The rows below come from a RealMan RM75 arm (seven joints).
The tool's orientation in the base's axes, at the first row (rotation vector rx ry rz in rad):
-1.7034 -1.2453 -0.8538
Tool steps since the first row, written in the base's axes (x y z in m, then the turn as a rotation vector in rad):
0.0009 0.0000 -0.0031 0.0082 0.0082 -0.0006
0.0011 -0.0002 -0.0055 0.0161 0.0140 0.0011
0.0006 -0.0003 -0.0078 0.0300 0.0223 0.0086
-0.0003 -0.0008 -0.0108 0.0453 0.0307 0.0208
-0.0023 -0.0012 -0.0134 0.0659 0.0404 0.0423
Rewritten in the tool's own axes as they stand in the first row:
-0.0025 0.0016 0.0013 0.0049 0.0067 0.0081
-0.0046 0.0024 0.0022 0.0108 0.0130 0.0130
-0.0068 0.0024 0.0030 0.0245 0.0234 0.0181
-0.0099 0.0023 0.0038 0.0427 0.0339 0.0213
-0.0129 0.0011 0.0044 0.0710 0.0472 0.0221

